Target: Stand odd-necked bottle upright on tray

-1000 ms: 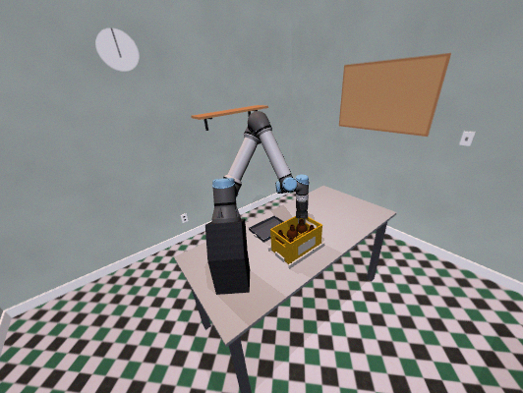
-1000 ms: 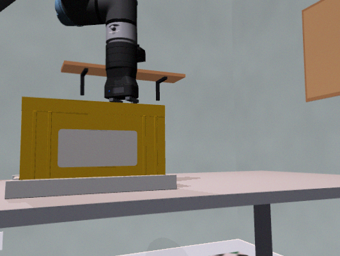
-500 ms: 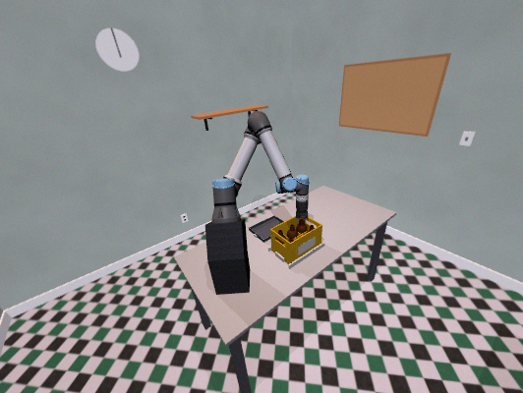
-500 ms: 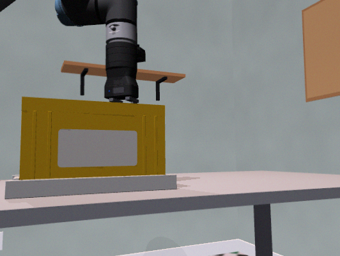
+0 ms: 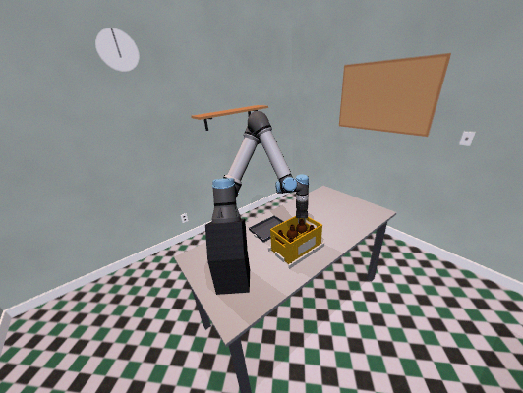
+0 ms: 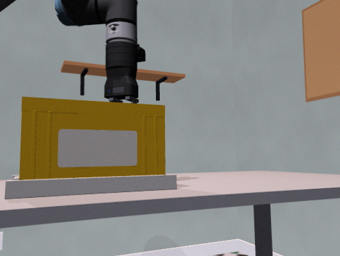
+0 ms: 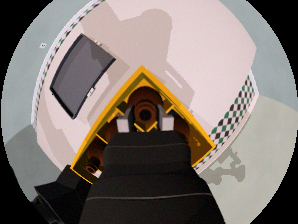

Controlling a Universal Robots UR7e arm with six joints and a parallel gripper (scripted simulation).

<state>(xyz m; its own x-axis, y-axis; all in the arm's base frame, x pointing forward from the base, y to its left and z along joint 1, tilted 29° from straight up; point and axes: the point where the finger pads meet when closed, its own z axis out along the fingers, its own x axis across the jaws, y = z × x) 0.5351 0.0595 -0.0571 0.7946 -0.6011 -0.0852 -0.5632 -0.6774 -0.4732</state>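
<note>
Now: the brown bottle 7 cm below my hand. Round my hand: dark tray: 13 cm behind, 22 cm to the left, 15 cm below; crate: 8 cm behind, 6 cm to the right, 8 cm below.
</note>
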